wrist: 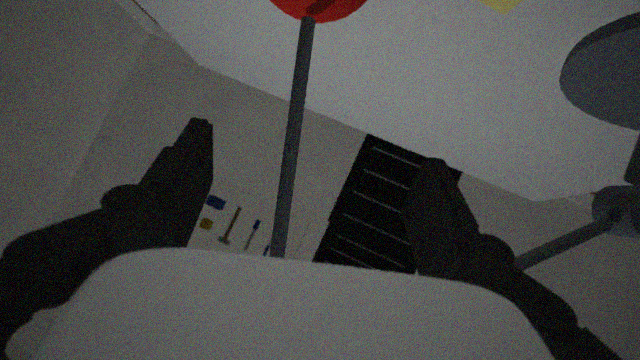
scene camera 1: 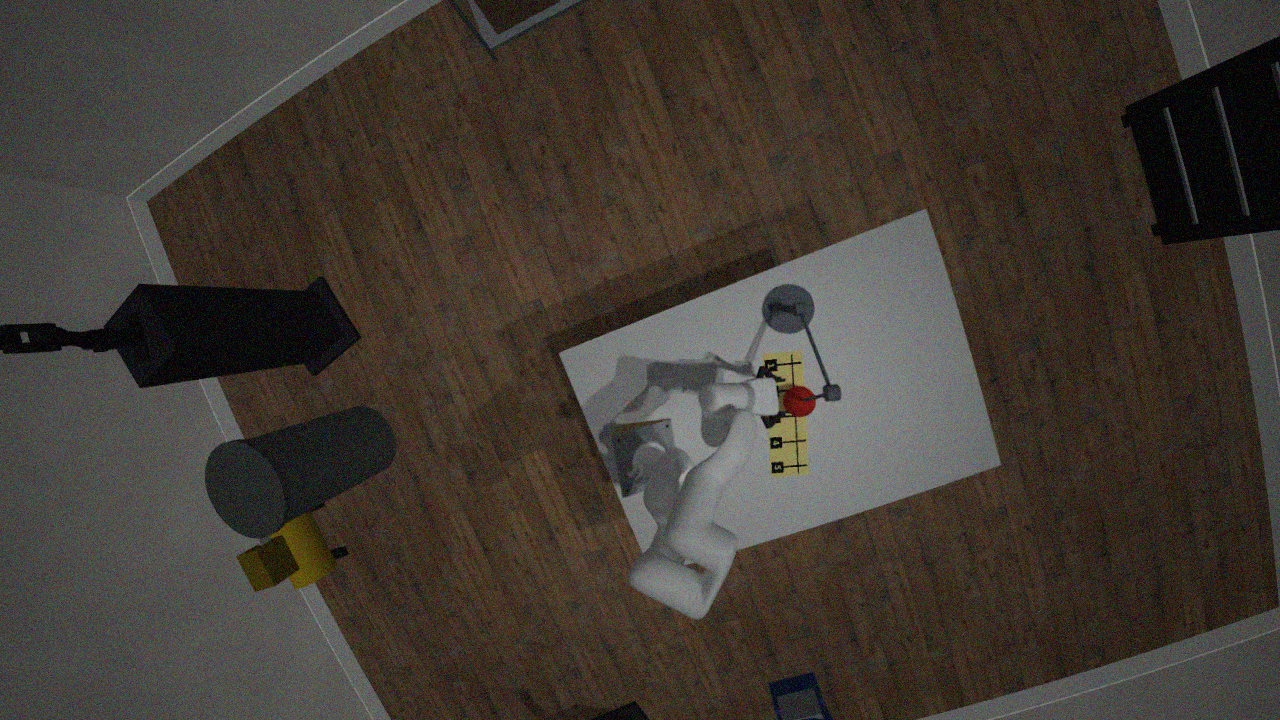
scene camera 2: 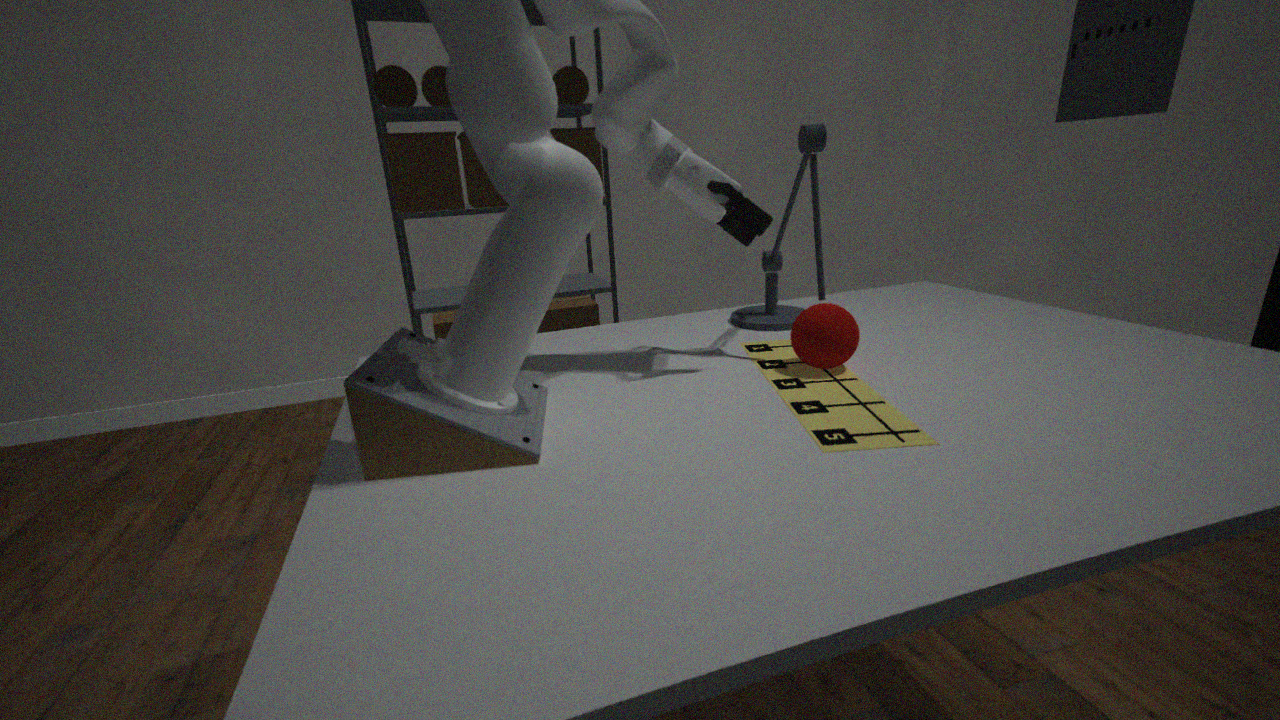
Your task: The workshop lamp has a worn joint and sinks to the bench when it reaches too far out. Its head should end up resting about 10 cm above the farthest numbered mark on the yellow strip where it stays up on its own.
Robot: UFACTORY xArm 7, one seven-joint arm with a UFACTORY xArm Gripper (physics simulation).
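Where they show: gripper, fingertip midpoint: (wrist: pixel 315 167) (scene camera 1: pixel 783 396) (scene camera 2: pixel 759 233); arm's base at its link origin: (scene camera 1: pixel 649 459) (scene camera 2: pixel 468 388).
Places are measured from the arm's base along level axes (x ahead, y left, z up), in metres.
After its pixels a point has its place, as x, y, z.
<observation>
The grey lamp stands on a round base (scene camera 1: pixel 787 308) {0.647, 0.185, -0.030} (scene camera 2: pixel 760 318) {0.616, 0.164, -0.048} (wrist: pixel 605 75) {0.658, 0.129, -0.048}. Its elbow joint (scene camera 1: pixel 832 392) {0.561, -0.001, 0.294} (scene camera 2: pixel 811 137) {0.547, -0.023, 0.276} is high, and a rod (scene camera 2: pixel 817 232) {0.540, -0.050, 0.140} (wrist: pixel 296 115) {0.535, -0.054, 0.106} runs down to the red ball head (scene camera 1: pixel 799 401) {0.517, -0.073, 0.035} (scene camera 2: pixel 824 335) {0.487, -0.123, 0.003} (wrist: pixel 320 7) {0.525, -0.068, 0.033}. The head is low over the yellow strip (scene camera 1: pixel 789 454) {0.407, -0.253, -0.061} (scene camera 2: pixel 859 420) {0.408, -0.259, -0.061} (wrist: pixel 502 4) {0.612, 0.032, -0.061}, around marks 2 and 3; whether it touches is unclear. Mark 5 (scene camera 1: pixel 776 466) {0.348, -0.268, -0.061} (scene camera 2: pixel 834 437) {0.348, -0.275, -0.061} is the far end. My gripper (scene camera 1: pixel 785 396) {0.473, 0.002, 0.142} (scene camera 2: pixel 759 231) {0.473, 0.002, 0.142} (wrist: pixel 315 167) {0.473, 0.002, 0.142} is open, above the head's height; the rod crosses between its fingers in the wrist view, apparently beyond them.
The lamp and arm mount (scene camera 2: pixel 447 402) {-0.037, -0.053, 0.007} stand on the white table (scene camera 1: pixel 895 268) {1.010, 0.104, -0.062} (scene camera 2: pixel 626 537) {0.051, -0.309, -0.062} (wrist: pixel 425 75) {0.759, -0.036, -0.062}. The lamp's lower arm (scene camera 2: pixel 789 205) (wrist: pixel 560 242) slants up beside my gripper. A shelf rack (scene camera 2: pixel 400 241) is behind the arm. A black cabinet (scene camera 1: pixel 1199 152) (wrist: pixel 375 210) stands beyond the table.
</observation>
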